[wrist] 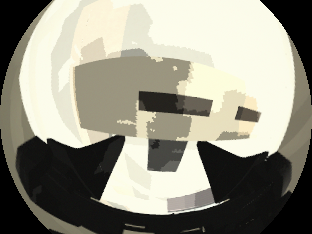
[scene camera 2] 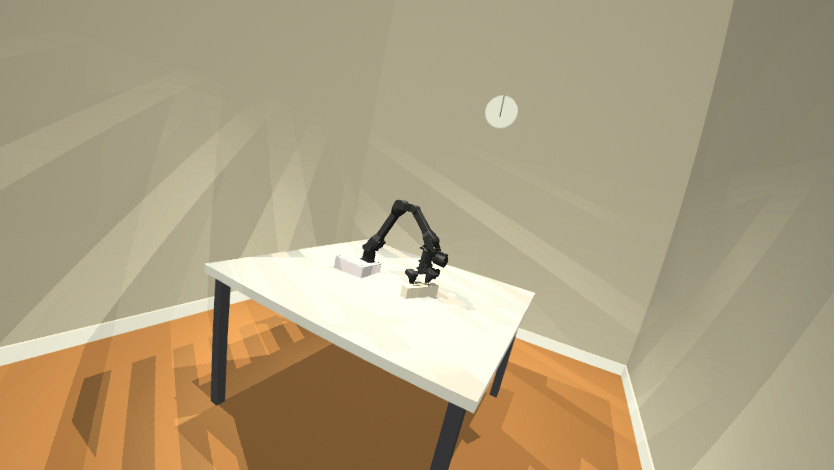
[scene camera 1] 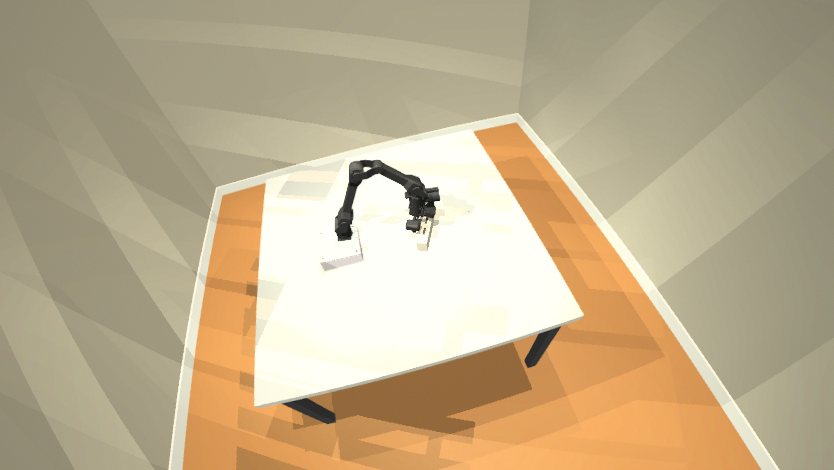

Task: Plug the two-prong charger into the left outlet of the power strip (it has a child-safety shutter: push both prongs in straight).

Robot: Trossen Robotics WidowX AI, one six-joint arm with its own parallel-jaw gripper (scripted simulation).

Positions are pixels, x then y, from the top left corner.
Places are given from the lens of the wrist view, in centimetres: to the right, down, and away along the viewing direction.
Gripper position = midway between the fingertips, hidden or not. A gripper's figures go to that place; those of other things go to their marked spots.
my gripper (wrist: pixel 162 140): 1, 3, 10
grey charger (wrist: pixel 163 156): 1, 3, 7
